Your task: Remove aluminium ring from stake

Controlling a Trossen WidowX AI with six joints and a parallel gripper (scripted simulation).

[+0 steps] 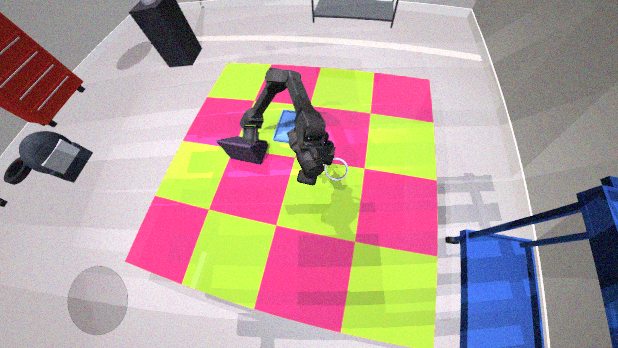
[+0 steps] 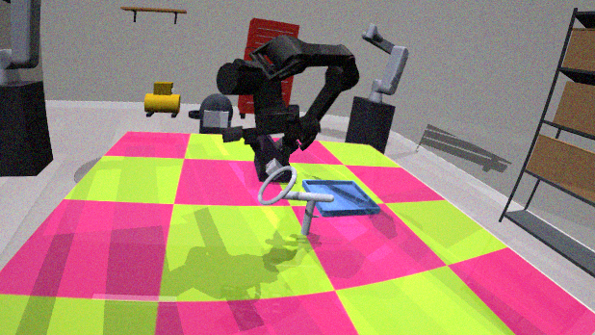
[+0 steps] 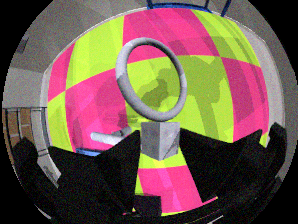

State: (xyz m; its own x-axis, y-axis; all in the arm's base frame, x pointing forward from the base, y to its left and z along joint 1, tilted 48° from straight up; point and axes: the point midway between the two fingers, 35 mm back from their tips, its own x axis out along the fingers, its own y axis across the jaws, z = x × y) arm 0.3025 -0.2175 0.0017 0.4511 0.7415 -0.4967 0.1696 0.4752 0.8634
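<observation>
Now: the aluminium ring 40 mm ahead of my gripper tip and 10 mm to the right of it. The rest, counted from my gripper tip: blue tray 150 mm behind, 290 mm to the left, 160 mm below.
</observation>
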